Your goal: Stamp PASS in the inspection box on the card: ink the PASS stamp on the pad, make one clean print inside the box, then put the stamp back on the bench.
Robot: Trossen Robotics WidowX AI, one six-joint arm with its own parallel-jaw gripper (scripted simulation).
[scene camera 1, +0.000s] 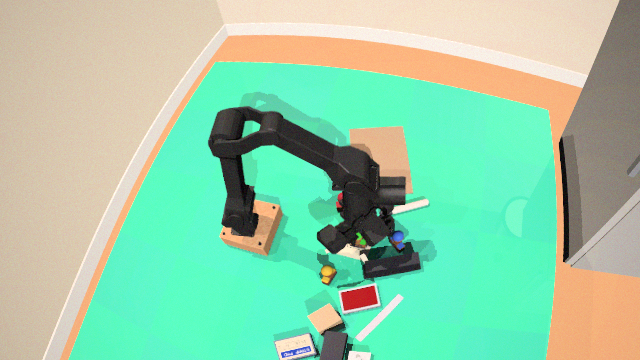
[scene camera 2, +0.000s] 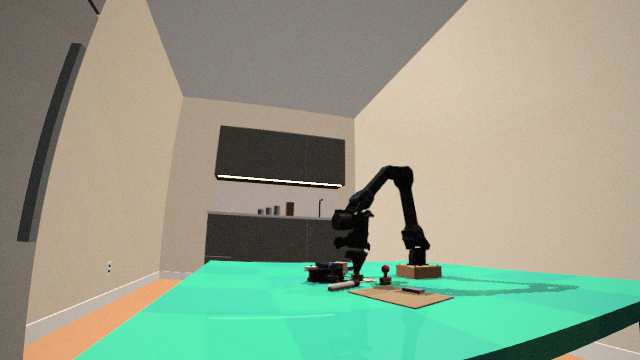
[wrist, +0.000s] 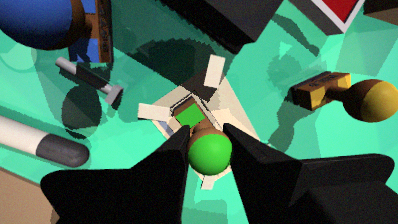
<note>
In view: my gripper (scene camera 1: 357, 241), a green-knobbed stamp (wrist: 209, 151), a brown cardboard sheet (scene camera 1: 386, 145) and a small tool (wrist: 113, 93).
The brown cardboard sheet is seen too in scene camera 2 (scene camera 2: 410, 297). My gripper shows as well in scene camera 2 (scene camera 2: 356, 273) and in the wrist view (wrist: 206, 129).
</note>
